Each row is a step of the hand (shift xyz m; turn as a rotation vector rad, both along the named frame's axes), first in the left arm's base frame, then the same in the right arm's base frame.
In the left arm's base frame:
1: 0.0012 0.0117 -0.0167 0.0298 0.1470 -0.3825
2: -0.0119 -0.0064 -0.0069 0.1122 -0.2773 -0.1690
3: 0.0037 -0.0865 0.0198 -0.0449 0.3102 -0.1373
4: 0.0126 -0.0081 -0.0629 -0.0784 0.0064 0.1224
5: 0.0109 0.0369 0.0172 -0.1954 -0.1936 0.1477
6: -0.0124 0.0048 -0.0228 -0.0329 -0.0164 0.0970
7: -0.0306 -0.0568 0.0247 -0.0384 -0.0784 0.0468
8: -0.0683 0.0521 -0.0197 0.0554 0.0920 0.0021
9: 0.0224 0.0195 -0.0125 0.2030 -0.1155 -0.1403
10: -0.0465 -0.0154 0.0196 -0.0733 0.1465 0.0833
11: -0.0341 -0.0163 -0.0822 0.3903 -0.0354 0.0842
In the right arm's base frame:
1: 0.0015 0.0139 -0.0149 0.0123 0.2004 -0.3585
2: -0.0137 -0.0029 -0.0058 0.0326 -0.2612 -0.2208
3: -0.0115 -0.0878 0.0068 0.0023 0.3316 -0.0846
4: 0.0030 0.0003 -0.0646 -0.0601 0.0001 0.1325
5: 0.0201 0.0310 0.0203 -0.2111 -0.1768 0.1472
6: -0.0138 0.0107 -0.0198 -0.0235 -0.0260 0.0976
7: -0.0382 -0.0536 0.0209 -0.0475 -0.0768 0.0407
8: -0.0582 0.0661 -0.0018 0.0727 0.0788 0.0065
9: 0.0242 0.0169 -0.0129 0.1570 -0.1255 -0.1840
10: -0.0459 -0.0098 0.0241 -0.0316 0.1415 0.1129
11: -0.0464 0.0039 -0.0776 0.3824 -0.1188 0.0186

